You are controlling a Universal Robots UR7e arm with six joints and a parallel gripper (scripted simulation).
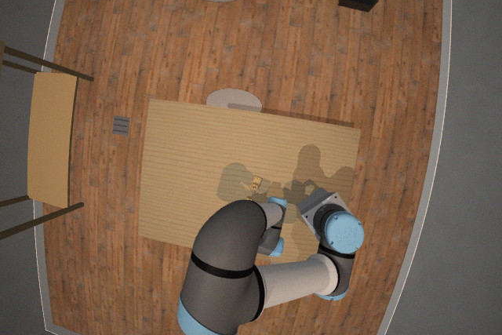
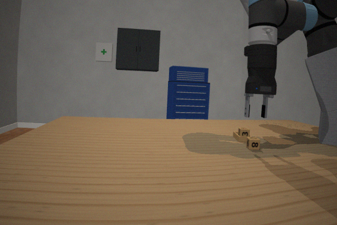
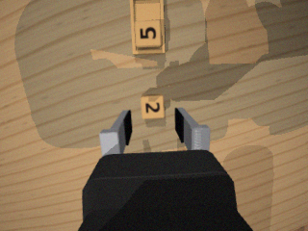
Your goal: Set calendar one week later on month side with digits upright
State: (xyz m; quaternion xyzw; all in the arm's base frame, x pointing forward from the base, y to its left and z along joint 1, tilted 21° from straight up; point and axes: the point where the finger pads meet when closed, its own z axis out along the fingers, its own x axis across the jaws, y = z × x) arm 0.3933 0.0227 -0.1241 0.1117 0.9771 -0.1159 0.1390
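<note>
My hand is 9 cm above the wooden date cube. From my hand the other things lie so: wooden calendar tray: 3 cm behind, 10 cm to the right, 10 cm below.
</note>
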